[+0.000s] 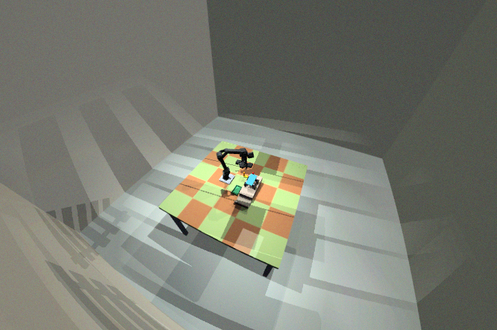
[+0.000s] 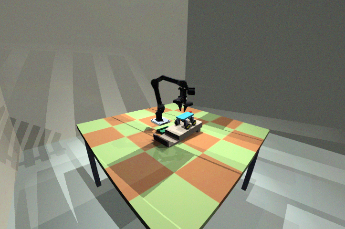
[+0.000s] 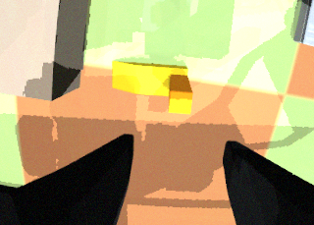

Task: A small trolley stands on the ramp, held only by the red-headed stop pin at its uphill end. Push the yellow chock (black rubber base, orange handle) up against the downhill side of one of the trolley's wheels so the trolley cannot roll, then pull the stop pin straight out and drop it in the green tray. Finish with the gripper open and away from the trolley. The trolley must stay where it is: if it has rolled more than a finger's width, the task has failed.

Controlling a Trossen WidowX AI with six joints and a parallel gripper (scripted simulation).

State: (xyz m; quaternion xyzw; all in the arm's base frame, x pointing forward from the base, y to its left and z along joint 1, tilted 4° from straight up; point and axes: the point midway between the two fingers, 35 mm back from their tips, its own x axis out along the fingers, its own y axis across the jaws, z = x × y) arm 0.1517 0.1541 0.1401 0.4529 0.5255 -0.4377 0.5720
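Now: the yellow chock 100 mm below my gripper tip and 20 mm ahead of it. Also, from my gripper tip: ramp (160 mm ahead, 120 mm to the right, 80 mm below); then trolley (160 mm ahead, 110 mm to the right, 10 mm below); then stop pin (130 mm ahead, 20 mm to the right, 10 mm above).
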